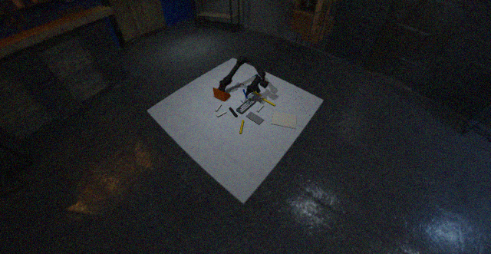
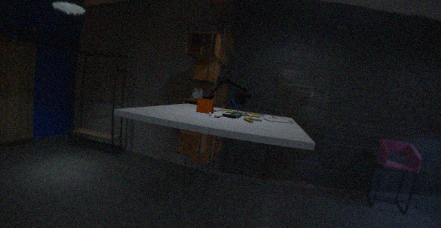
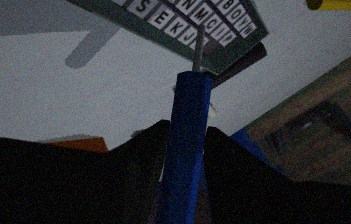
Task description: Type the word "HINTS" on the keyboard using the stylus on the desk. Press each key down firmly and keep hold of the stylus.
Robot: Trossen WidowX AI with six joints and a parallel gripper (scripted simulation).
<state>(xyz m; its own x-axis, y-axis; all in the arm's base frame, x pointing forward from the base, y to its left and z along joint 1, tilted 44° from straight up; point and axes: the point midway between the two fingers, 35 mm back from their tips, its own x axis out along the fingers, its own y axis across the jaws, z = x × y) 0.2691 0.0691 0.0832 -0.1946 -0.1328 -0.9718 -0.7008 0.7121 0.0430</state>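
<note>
My gripper tip is now 10 mm short of the blue stylus and 10 mm above it. Also, from my gripper tip: grey slab: 190 mm ahead, 90 mm to the right, 90 mm below; then grey stylus tip: 30 mm ahead, 40 mm below; then dark stick: 170 mm to the right, 90 mm below.
</note>
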